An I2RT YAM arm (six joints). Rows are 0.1 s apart.
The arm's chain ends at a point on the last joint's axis. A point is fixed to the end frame.
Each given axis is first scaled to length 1.
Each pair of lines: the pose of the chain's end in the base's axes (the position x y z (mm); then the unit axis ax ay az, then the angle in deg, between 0 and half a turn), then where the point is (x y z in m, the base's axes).
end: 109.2 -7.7 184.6 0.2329 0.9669 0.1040 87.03
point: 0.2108 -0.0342 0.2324
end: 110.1 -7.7 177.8 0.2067 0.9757 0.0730 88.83
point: 0.2136 -0.0321 0.2224
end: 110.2 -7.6 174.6 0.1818 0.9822 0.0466 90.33
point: 0.2153 -0.0299 0.2165
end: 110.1 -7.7 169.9 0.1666 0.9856 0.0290 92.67
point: 0.2170 -0.0290 0.2075
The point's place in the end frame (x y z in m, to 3 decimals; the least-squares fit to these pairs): -0.043 0.002 0.107
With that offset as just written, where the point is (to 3 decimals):
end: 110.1 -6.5 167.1 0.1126 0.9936 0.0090 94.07
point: 0.219 -0.021 0.202
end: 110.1 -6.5 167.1 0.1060 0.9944 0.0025 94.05
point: 0.219 -0.021 0.202
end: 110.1 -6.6 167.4 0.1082 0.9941 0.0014 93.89
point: 0.219 -0.021 0.203
